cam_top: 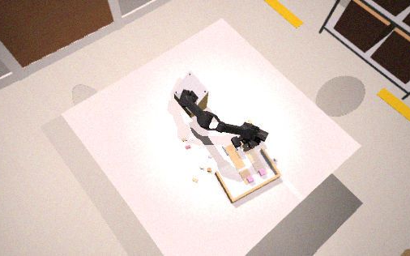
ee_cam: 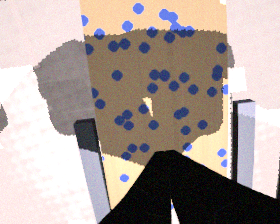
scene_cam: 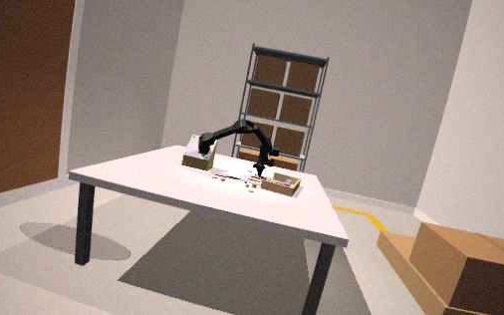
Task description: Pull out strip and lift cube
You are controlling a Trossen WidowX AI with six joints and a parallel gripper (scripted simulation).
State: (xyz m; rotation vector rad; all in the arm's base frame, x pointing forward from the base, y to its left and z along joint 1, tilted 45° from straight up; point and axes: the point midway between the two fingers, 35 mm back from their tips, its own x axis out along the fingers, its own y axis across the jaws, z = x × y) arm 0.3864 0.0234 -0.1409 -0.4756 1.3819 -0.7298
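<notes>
My gripper tip is now 11 cm to the left of the strip and 3 cm short of it.
</notes>
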